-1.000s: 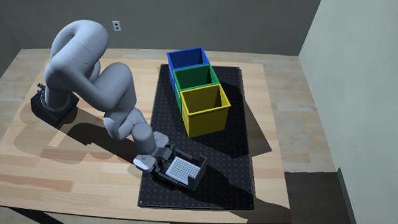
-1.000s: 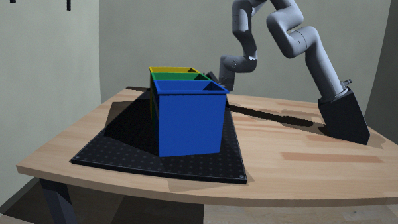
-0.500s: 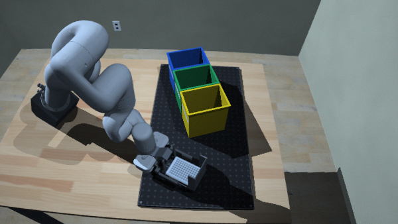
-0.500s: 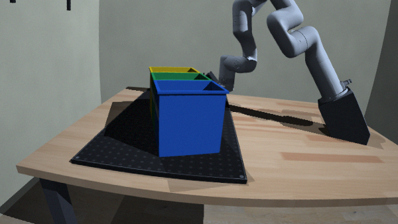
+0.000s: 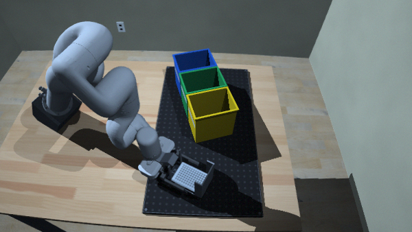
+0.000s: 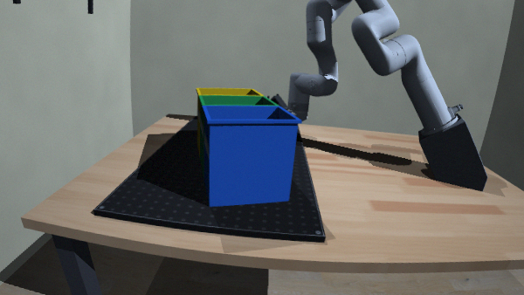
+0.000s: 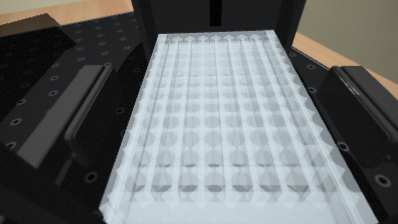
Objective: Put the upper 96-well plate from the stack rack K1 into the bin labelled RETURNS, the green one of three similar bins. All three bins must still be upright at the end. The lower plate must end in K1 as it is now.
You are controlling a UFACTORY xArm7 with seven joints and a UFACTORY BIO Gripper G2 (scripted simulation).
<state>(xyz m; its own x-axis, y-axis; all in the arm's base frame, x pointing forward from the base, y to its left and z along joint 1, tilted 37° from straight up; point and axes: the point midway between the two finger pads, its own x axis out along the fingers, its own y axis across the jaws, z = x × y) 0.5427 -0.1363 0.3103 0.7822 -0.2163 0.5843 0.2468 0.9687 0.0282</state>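
My hand is 20 mm short of the 96-well plate, 10 mm to the left of it and 10 mm above it. From my hand the other things lie so: blue bin 50 mm behind, 500 mm to the left, 40 mm above; then yellow bin 60 mm ahead, 260 mm to the left, 40 mm above; then green bin 10 mm ahead, 380 mm to the left, 40 mm above.
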